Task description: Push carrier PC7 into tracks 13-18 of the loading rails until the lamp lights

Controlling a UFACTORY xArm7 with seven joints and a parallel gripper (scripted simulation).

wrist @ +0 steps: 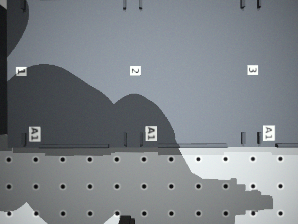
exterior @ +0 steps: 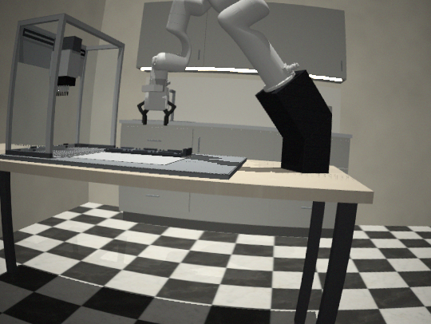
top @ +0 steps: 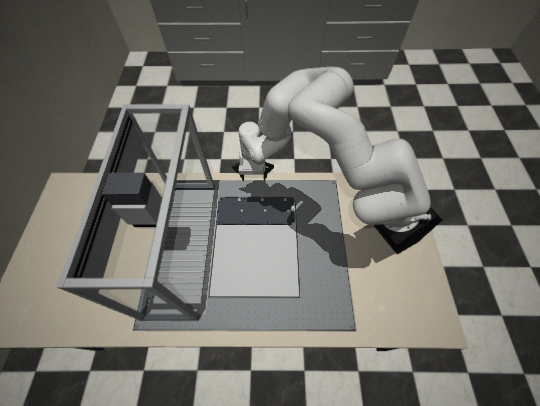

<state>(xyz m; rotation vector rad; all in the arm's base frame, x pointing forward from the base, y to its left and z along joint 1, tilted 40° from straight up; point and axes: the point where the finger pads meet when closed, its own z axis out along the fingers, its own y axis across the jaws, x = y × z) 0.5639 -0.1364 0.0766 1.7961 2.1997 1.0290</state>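
Right now my hand is 4 cm past the carrier PC7, 10 cm to the right of it and 10 cm above it. Also, from my hand: pipette head 23 cm ahead, 36 cm to the left, 23 cm above.
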